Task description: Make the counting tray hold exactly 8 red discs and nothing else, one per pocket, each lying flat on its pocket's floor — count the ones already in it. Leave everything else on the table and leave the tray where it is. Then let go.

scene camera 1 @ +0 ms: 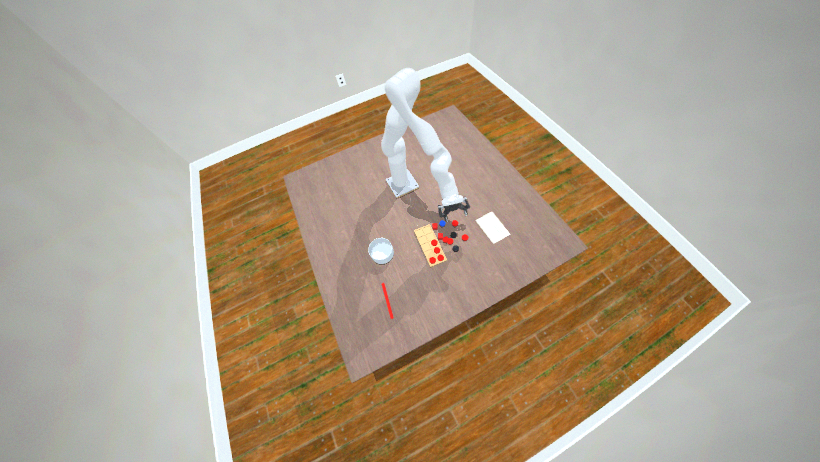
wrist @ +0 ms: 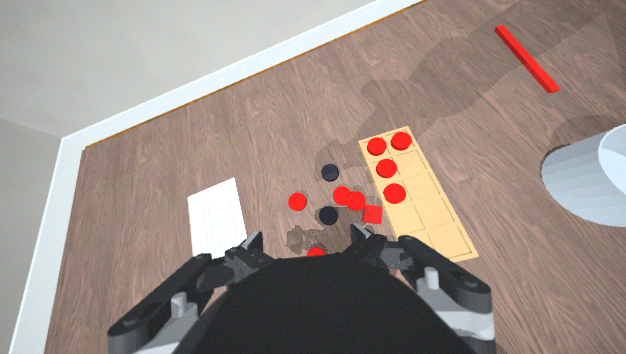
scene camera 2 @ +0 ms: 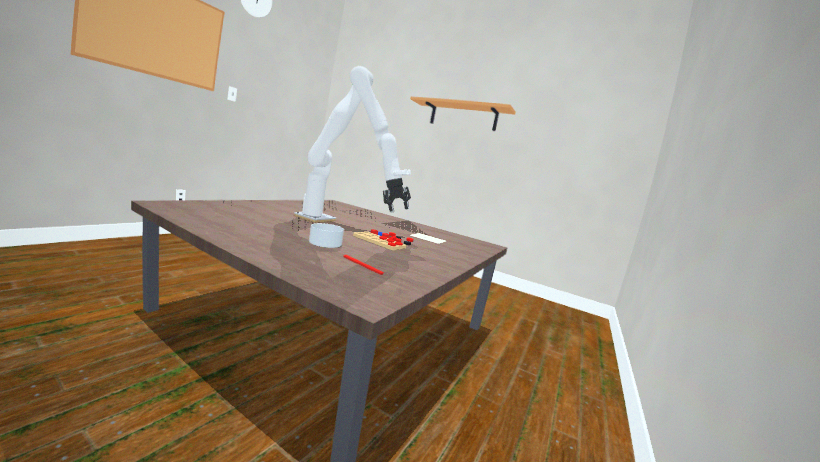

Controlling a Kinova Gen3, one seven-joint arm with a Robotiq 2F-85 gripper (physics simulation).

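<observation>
The tan counting tray [scene camera 1: 423,234] [scene camera 2: 361,235] [wrist: 440,215] lies on the table. In the wrist view, two red discs [wrist: 376,146] [wrist: 401,141] fill its far row; red discs also sit in the left pockets of the following two rows [wrist: 386,168] [wrist: 394,193]. The other visible pockets are empty. Loose red discs include one [wrist: 297,201] [scene camera 1: 464,237] apart, two [wrist: 342,195] [wrist: 355,200] touching or overlapping, one [wrist: 315,252] [scene camera 1: 455,223] partly hidden by the gripper in the wrist view, and one [scene camera 1: 434,226] near the tray. My gripper [scene camera 1: 456,216] [scene camera 2: 399,208] [wrist: 307,237] is open, empty and above the table.
A red square piece [wrist: 372,214] lies near the tray, with two dark discs [wrist: 330,172] [wrist: 328,215] and a blue piece [scene camera 1: 442,223]. White paper [scene camera 1: 492,227], a pale bowl [scene camera 1: 381,251] [scene camera 2: 326,235] and a red stick [scene camera 1: 387,300] [scene camera 2: 363,264] [wrist: 526,59] stand farther out.
</observation>
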